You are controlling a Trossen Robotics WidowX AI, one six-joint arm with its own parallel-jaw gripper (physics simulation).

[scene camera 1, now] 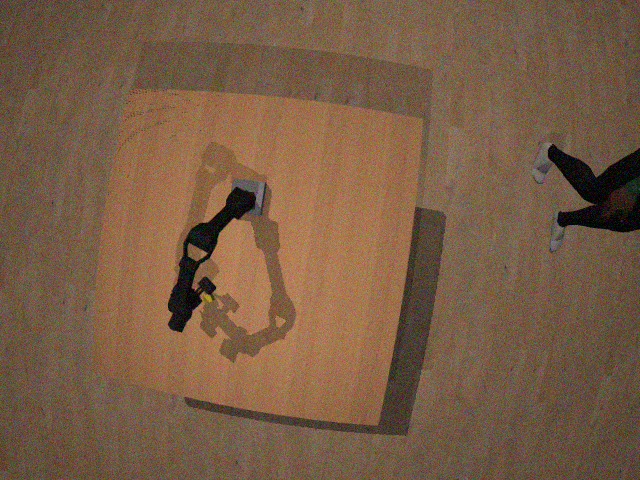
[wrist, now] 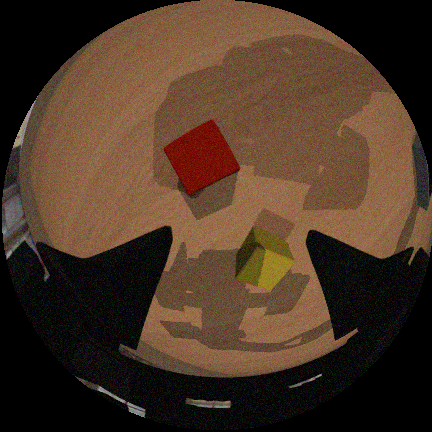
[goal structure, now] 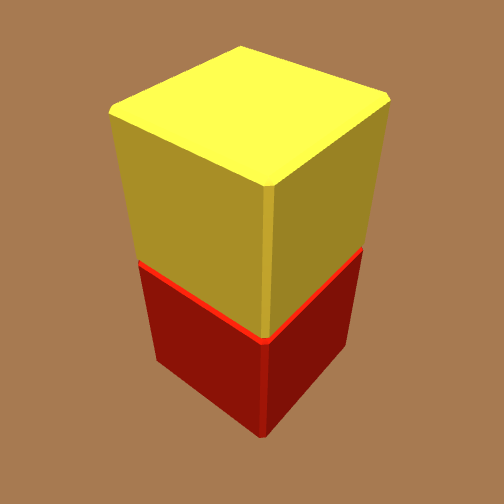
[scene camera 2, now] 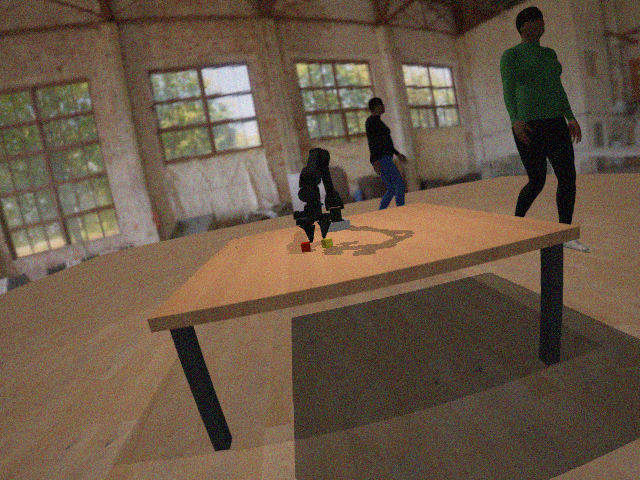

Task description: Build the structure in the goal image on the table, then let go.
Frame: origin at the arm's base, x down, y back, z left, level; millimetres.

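Seen in the pictures: gripper, between the fingertips: [scene camera 1: 199, 296] [wrist: 243, 235] [scene camera 2: 317, 240]; arm's base, origin of its link: [scene camera 1: 246, 201] [scene camera 2: 336, 220].
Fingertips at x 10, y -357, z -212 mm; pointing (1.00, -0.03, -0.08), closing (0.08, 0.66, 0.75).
Pixels of each thing's top centre, then the offset from my fingertips to it. Level surfaces: height alone.
- red cube, centre of its top: [wrist: 198, 156] [scene camera 2: 305, 242] dx +0, dy +16, dz -50 mm
- yellow cube, centre of its top: [wrist: 265, 271] [scene camera 1: 207, 298] [scene camera 2: 326, 238] dx +0, dy -9, dz +33 mm
- wooden table, height of its surface: dx +33 mm
A red cube [scene camera 2: 305, 246] [wrist: 201, 157] sits on the table, ahead of the fingers in the wrist view; it does not show in scene camera 1. A yellow cube [scene camera 1: 207, 298] [scene camera 2: 326, 242] [wrist: 267, 260] lies a short gap from it. Several of its faces show in the wrist view, and I cannot tell whether it lies flat or is tipped. My gripper [scene camera 1: 200, 291] [scene camera 2: 317, 239] [wrist: 243, 235] is open and empty, pointing down low over the table. In the wrist view the yellow cube shows between the two fingers, closer to the right one.
The wooden table [scene camera 1: 330, 258] [scene camera 2: 439, 232] carries the arm's grey base [scene camera 1: 260, 198] [scene camera 2: 339, 225]. The arm's shadows fall around both cubes. A person in green [scene camera 2: 535, 82] and a person in black [scene camera 2: 379, 134] stand beyond the table.
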